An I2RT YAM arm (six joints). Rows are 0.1 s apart.
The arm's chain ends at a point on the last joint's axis. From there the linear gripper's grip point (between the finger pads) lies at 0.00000 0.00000 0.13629 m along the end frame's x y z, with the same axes.
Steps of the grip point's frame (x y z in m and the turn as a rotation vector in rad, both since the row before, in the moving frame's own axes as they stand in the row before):
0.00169 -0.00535 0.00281 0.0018 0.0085 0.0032
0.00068 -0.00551 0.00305 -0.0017 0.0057 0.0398
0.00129 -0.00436 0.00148 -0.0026 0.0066 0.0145
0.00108 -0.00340 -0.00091 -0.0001 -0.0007 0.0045
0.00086 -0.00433 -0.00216 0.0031 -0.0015 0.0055
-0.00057 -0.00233 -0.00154 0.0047 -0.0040 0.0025
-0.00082 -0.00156 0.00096 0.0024 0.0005 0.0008
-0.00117 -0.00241 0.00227 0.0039 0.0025 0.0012
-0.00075 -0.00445 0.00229 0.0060 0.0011 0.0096
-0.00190 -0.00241 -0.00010 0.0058 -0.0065 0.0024
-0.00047 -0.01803 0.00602 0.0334 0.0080 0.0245
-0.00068 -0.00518 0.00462 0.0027 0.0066 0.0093
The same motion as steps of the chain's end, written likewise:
0.00053 -0.00511 0.00282 0.0018 0.0085 0.0032
-0.00009 -0.00576 0.00305 -0.0017 0.0057 0.0398
0.00039 -0.00472 0.00148 -0.0026 0.0066 0.0145
0.00118 -0.00341 -0.00091 -0.0001 -0.0007 0.0045
0.00106 -0.00391 -0.00216 0.0031 -0.0015 0.0055
-0.00003 -0.00169 -0.00154 0.0047 -0.0040 0.0025
-0.00089 -0.00123 0.00096 0.0024 0.0005 0.0008
-0.00151 -0.00188 0.00227 0.0039 0.0025 0.0012
-0.00090 -0.00363 0.00229 0.0060 0.0011 0.0096
-0.00102 -0.00162 -0.00009 0.0058 -0.0065 0.0024
-0.00162 -0.01349 0.00610 0.0334 0.0080 0.0245
-0.00158 -0.00482 0.00462 0.0027 0.0066 0.0093

